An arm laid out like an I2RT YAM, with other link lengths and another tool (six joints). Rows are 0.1 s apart.
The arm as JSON. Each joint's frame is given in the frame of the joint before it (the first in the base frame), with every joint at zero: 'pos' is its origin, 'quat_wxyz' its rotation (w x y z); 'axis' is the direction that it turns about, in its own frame. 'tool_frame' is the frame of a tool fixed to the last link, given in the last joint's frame.
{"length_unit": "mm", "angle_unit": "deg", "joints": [
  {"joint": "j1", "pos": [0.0, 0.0, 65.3], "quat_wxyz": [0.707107, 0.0, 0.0, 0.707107], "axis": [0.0, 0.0, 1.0]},
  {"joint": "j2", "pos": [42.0, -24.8, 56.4], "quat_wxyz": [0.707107, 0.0, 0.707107, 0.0], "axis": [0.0, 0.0, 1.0]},
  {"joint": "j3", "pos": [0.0, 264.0, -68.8], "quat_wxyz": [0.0, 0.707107, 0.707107, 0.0], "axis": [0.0, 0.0, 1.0]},
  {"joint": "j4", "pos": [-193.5, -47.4, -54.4], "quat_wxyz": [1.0, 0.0, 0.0, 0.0], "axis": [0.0, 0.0, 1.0]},
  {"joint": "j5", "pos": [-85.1, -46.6, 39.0], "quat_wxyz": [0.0, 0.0, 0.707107, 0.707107], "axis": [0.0, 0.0, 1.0]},
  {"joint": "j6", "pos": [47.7, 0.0, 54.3], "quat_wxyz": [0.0, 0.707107, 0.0, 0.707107], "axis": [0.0, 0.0, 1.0]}
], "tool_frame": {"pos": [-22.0, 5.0, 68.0], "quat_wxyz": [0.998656, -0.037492, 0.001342, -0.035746]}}
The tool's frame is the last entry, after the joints.
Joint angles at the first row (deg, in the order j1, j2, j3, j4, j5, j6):
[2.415 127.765 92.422 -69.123 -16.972 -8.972]
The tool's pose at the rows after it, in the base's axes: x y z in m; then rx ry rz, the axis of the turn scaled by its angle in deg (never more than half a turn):
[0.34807 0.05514 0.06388 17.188 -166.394 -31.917]
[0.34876 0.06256 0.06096 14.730 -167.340 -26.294]
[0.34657 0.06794 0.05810 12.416 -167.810 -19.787]
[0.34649 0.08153 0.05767 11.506 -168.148 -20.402]
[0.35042 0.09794 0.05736 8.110 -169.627 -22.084]
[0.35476 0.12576 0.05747 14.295 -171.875 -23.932]
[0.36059 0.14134 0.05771 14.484 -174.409 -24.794]
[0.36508 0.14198 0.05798 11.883 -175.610 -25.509]
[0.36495 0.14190 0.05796 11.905 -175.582 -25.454]
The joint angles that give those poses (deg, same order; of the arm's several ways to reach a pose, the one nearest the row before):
[4.295 127.766 92.401 -64.751 -16.907 -5.190]
[6.764 127.787 92.401 -64.030 -13.671 -0.645]
[9.146 127.809 92.226 -63.986 -9.869 3.594]
[11.245 127.810 92.139 -63.112 -10.611 6.349]
[13.562 127.809 92.140 -60.884 -11.879 11.202]
[17.387 127.808 92.137 -57.276 -12.425 11.486]
[19.551 127.808 92.137 -54.107 -12.185 14.109]
[19.506 127.809 92.140 -52.819 -12.251 15.987]
[19.507 127.809 92.140 -52.863 -12.229 15.966]

